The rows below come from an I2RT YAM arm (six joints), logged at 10 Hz.
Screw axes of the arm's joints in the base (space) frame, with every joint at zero. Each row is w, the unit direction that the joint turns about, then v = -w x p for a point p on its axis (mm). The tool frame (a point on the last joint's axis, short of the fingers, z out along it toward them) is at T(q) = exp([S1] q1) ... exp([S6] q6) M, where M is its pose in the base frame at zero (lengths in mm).
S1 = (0, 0, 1, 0, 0, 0)
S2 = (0, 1, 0, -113.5, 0, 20)
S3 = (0, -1, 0, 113.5, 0, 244)
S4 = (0, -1, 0, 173.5, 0, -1)
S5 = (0, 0, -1, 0, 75, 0)
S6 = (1, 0, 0, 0, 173.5, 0)
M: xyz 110.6 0 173.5 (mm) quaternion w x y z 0.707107 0 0.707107 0
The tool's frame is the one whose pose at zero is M.
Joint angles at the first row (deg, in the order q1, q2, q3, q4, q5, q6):
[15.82, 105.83, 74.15, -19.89, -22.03, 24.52]
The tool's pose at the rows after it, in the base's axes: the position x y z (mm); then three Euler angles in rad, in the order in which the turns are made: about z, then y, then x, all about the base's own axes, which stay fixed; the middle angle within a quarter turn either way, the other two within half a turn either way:
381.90, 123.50, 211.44, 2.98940, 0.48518, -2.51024
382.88, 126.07, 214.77, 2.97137, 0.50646, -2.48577
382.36, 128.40, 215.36, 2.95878, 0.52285, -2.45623
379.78, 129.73, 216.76, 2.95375, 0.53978, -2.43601
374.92, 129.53, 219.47, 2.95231, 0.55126, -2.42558
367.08, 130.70, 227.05, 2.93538, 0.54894, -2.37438
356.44, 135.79, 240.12, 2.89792, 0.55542, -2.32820
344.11, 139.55, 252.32, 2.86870, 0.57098, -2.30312
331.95, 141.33, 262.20, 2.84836, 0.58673, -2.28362
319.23, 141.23, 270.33, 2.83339, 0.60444, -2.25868
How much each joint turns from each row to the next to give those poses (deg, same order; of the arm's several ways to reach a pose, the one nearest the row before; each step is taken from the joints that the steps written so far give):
[0.20, -0.09, 0.82, 0.34, 0.12, 0.01]
[0.31, -0.27, -0.12, 1.77, -0.14, 0.57]
[0.30, -0.34, -0.87, 2.38, -0.44, 1.02]
[0.28, -0.81, -1.20, 1.96, -0.01, 1.09]
[0.19, -1.33, -1.32, 0.95, 0.14, 0.71]
[0.36, -2.19, -1.51, 1.06, -1.74, 1.48]
[1.17, -2.89, -1.11, 0.54, -0.52, 0.90]
[1.22, -3.19, -1.34, 0.14, 0.73, 0.61]
[1.00, -3.06, -1.50, 0.12, 0.83, 0.66]
[0.79, -3.24, -2.00, 0.64, 0.64, 1.10]

